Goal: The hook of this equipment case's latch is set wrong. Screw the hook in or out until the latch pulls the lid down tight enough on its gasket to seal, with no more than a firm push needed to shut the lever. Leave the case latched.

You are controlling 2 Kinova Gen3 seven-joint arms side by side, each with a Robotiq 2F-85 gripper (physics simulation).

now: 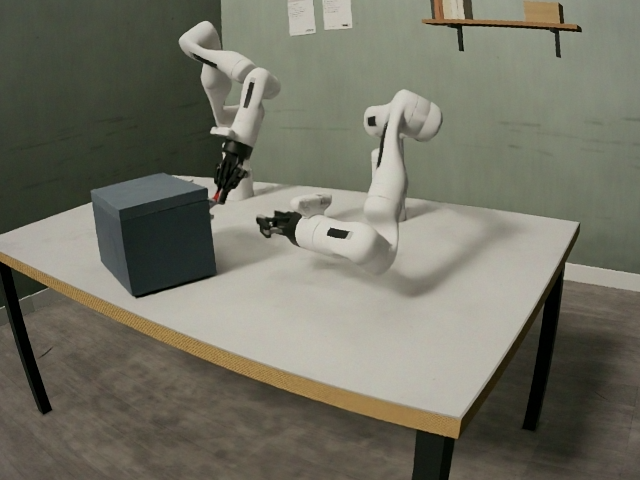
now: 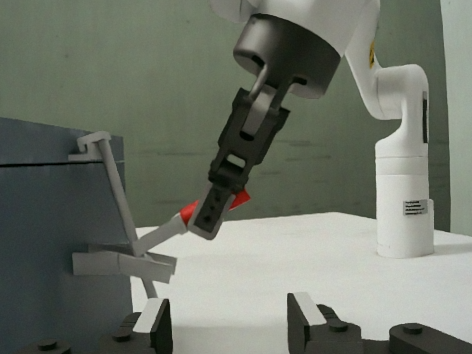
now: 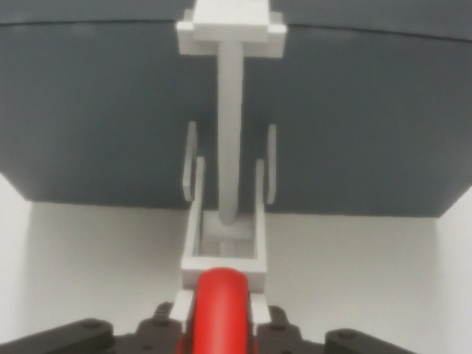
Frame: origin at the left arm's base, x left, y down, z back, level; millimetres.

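Where they show: left gripper, fingertip midpoint: (image 1: 266,216) (image 2: 229,322); right gripper, fingertip midpoint: (image 1: 218,203) (image 2: 200,233) (image 3: 221,317); right arm's base, link origin: (image 1: 239,197) (image 2: 403,252).
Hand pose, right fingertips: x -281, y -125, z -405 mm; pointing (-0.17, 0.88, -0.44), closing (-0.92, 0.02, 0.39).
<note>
Things, the pixels of their top centre, and the offset from my right fingertips. Level surfaces: height alone.
- latch hook, top centre: (image 3: 231,2) (image 2: 93,131) dx -31, dy -78, dz -71 mm
- red-handled lever, top centre: (image 3: 218,332) (image 2: 213,178) (image 1: 220,187) dx +4, dy -40, dz +11 mm
- white table, surface height: dy +125 mm
The blue-grey case (image 1: 170,253) (image 2: 45,215) (image 3: 125,110) stands upright with its lid (image 1: 149,192) (image 2: 40,141) (image 3: 100,10) down. The latch hook (image 2: 95,138) (image 3: 231,20) lies over the lid's catch, and its rod (image 2: 118,192) (image 3: 230,125) runs down to the lever frame. The red-handled lever (image 1: 215,196) (image 2: 190,212) (image 3: 222,312) slants outward and upward from the brackets (image 2: 95,263) (image 3: 272,165). My right gripper (image 1: 219,198) (image 2: 200,233) (image 3: 221,317) is shut on the red handle. My left gripper (image 1: 262,227) (image 2: 229,322) is open and empty, apart from the case.
The white table (image 1: 392,341) (image 2: 300,255) carries the case and both arm bases. The right arm's base (image 2: 404,210) stands behind the latch side. A wall shelf (image 1: 501,24) hangs at the back right, above the table.
</note>
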